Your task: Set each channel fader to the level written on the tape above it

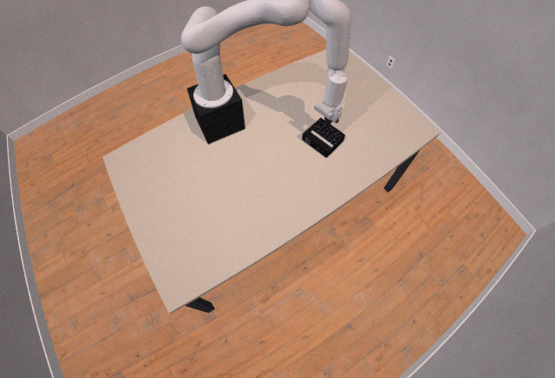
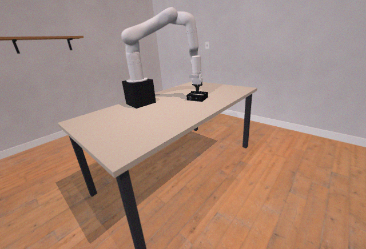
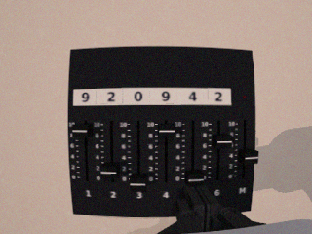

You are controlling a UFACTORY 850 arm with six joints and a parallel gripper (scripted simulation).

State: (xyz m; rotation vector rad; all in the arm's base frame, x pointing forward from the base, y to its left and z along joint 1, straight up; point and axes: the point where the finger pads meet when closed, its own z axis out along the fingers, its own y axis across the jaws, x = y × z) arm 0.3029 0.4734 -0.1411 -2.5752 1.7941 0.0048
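Right now my hand is 3 cm past the master fader, 5 cm to the left of it and 1 cm above it.
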